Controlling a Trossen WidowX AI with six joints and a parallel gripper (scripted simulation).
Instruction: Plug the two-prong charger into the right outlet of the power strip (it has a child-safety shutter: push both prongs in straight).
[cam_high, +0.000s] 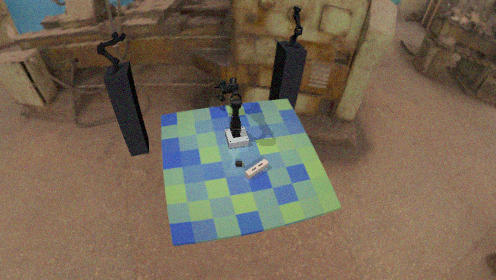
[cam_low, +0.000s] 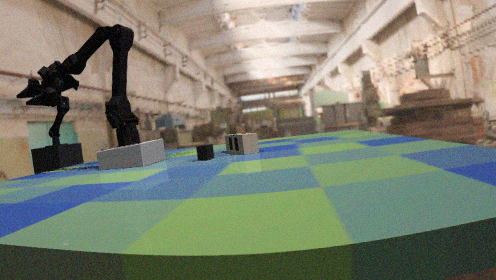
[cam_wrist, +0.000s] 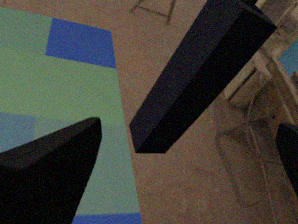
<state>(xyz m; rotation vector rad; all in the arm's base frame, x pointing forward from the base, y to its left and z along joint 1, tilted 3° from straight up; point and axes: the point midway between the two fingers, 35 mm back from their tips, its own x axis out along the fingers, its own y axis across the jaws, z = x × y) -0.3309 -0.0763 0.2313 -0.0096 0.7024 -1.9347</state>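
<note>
My gripper tip is 63 cm short of the black two-prong charger, 24 cm above it and 8 cm to the right of it.
</note>
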